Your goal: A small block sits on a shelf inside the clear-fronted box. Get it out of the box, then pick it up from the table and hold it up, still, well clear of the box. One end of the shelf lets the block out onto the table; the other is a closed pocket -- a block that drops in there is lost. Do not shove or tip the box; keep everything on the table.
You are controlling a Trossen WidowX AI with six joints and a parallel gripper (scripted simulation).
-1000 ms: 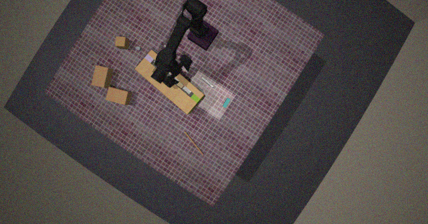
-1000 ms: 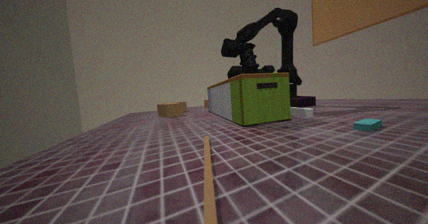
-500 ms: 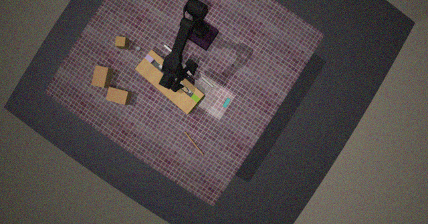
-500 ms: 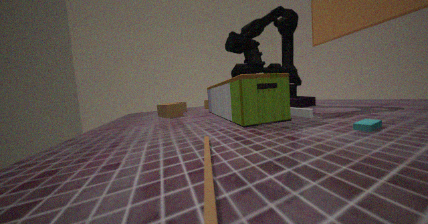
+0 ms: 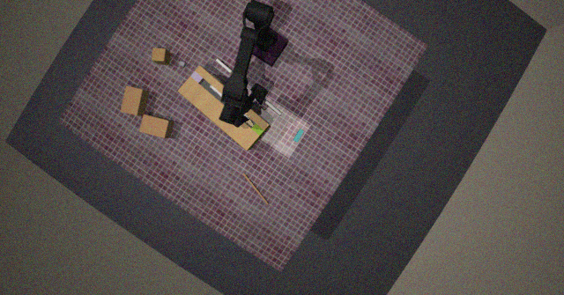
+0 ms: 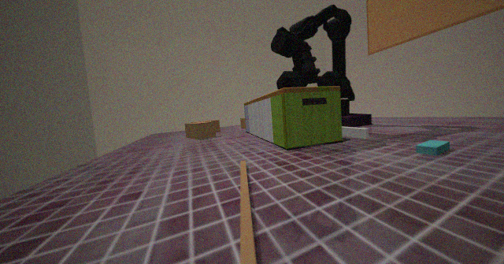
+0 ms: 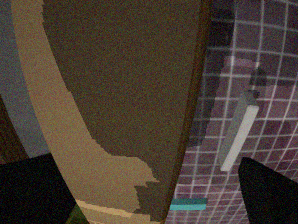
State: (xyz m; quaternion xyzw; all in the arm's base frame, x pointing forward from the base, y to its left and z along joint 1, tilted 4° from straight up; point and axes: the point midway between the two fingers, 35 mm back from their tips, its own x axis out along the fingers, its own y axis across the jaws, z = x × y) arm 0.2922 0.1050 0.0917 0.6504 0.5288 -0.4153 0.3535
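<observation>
Now: gripper tip 60 mm short of the tan block and 10 mm to the right of it. Also, from my gripper tip: long box: 10 mm ahead, 110 mm to the right, 30 mm below; then thin wooden stick: 300 mm ahead, 170 mm to the left, 80 mm below.
</observation>
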